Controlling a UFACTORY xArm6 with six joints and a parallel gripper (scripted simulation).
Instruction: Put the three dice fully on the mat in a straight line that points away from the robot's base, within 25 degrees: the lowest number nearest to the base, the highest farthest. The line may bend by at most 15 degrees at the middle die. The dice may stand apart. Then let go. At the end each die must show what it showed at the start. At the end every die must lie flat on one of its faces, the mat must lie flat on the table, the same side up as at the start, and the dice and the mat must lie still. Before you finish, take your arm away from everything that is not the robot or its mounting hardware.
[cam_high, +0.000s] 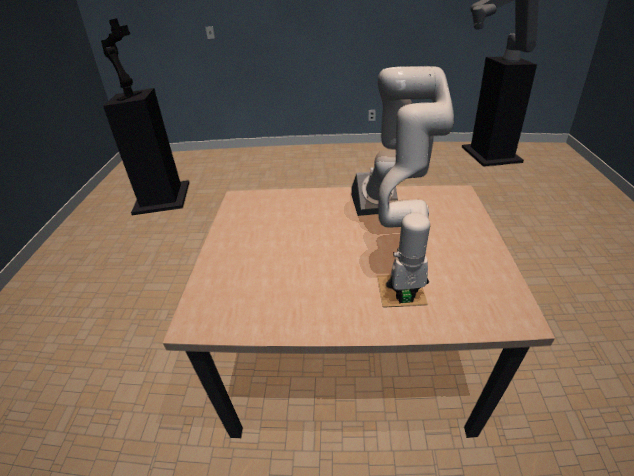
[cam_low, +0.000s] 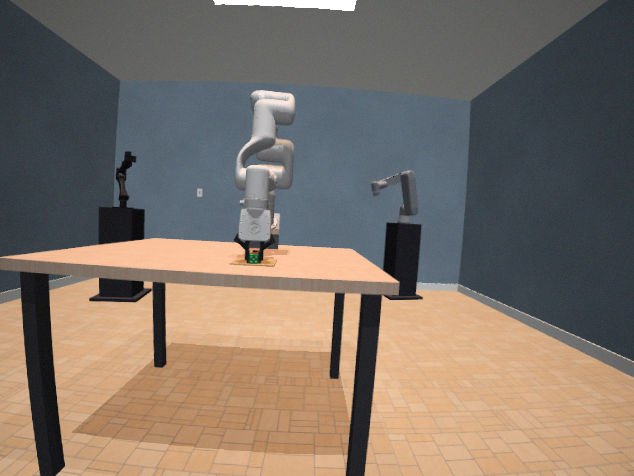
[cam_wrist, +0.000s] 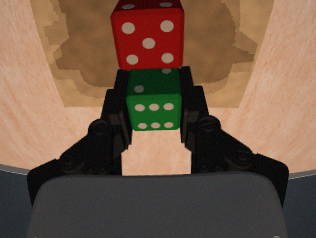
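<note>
The green die is 1 cm below my hand. The rest, counted from my hand: black die (9 cm behind, 1 cm to the left, 1 cm below); then tan mat (5 cm behind, 2 cm below); then red die (5 cm behind, 1 cm below).
</note>
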